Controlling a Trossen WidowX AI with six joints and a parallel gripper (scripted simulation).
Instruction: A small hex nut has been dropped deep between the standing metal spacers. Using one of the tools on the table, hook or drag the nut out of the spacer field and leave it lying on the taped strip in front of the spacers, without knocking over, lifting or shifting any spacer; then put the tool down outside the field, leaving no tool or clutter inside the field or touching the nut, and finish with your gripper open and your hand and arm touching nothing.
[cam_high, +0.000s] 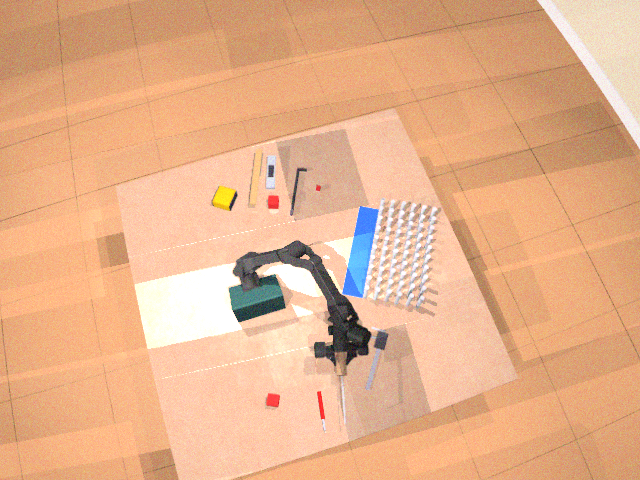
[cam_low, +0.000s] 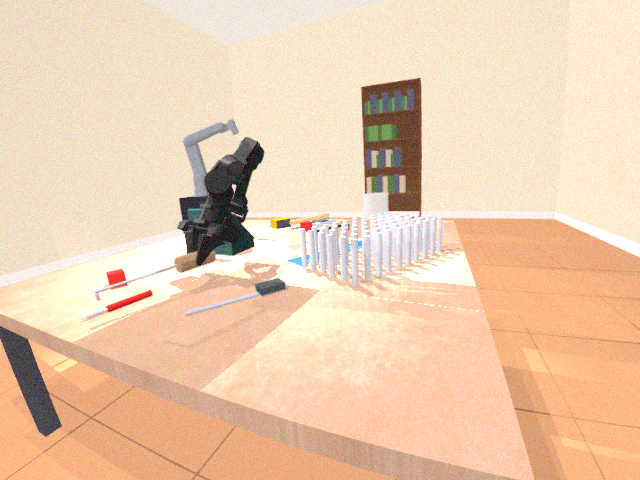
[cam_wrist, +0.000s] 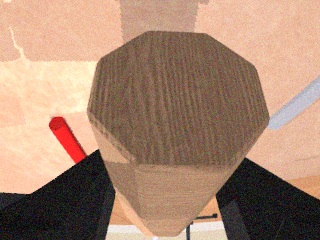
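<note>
Right now my gripper tip is 270 mm short of the blue taped strip, 400 mm to the right of it and 70 mm above it. From my gripper tip the other things lie so: red-handled screwdriver 130 mm behind, 140 mm to the right, 60 mm below.
</note>
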